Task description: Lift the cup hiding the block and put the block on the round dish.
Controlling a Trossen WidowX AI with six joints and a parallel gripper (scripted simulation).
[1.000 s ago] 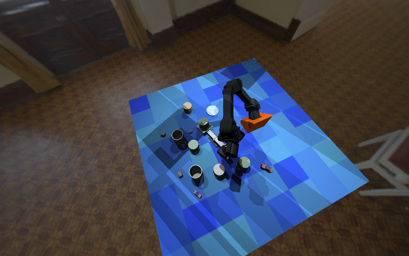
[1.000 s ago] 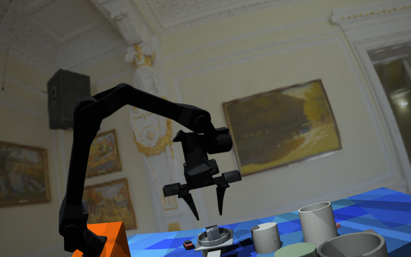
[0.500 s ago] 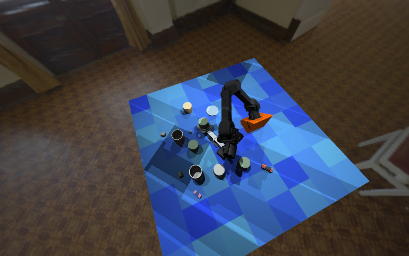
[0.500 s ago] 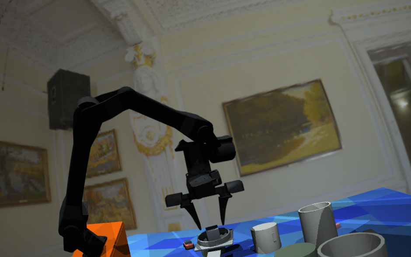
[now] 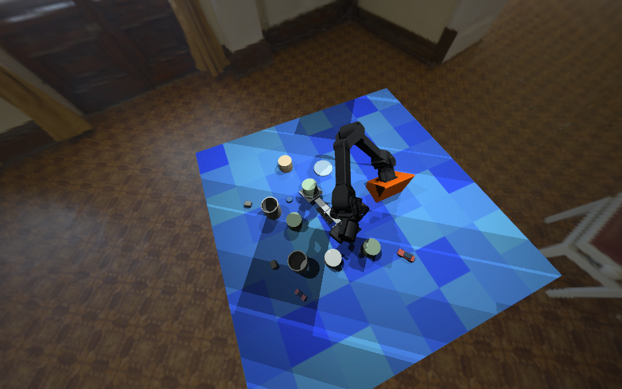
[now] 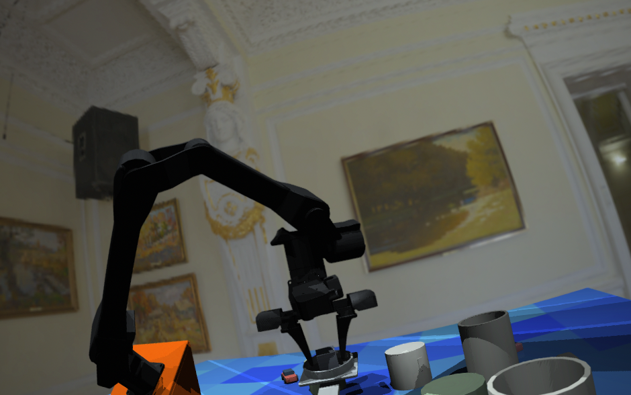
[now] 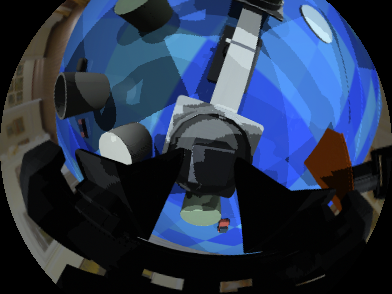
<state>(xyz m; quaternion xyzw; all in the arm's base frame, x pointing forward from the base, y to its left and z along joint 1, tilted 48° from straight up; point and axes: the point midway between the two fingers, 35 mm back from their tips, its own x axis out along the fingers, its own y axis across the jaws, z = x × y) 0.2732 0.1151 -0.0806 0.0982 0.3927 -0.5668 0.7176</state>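
Now: gripper tip 370 mm to the left of the round pale dish, 80 mm above it and 40 mm past it. From my gripper tip the other things lie so: toy car 200 mm behind, 190 mm to the left, 70 mm below; tan cylinder 470 mm to the right, 140 mm ahead, 40 mm below; white cylinder 120 mm ahead, 80 mm to the left, 40 mm below.
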